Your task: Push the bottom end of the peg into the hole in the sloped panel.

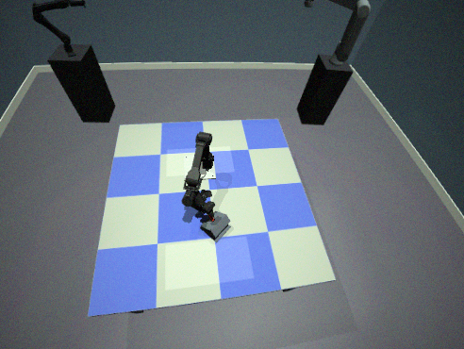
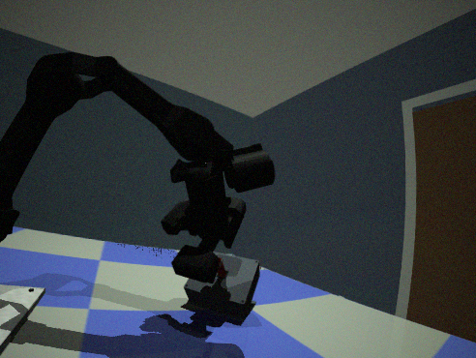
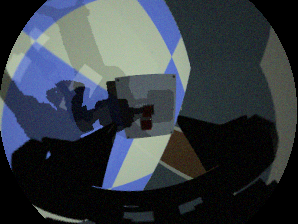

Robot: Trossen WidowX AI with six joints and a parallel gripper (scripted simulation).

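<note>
Right now the red peg is 1 cm to the left of my gripper tip and 1 cm below it. Round my gripper tip: dark sloped panel block (5 cm below, 4 cm to the left, 3 cm ahead).
</note>
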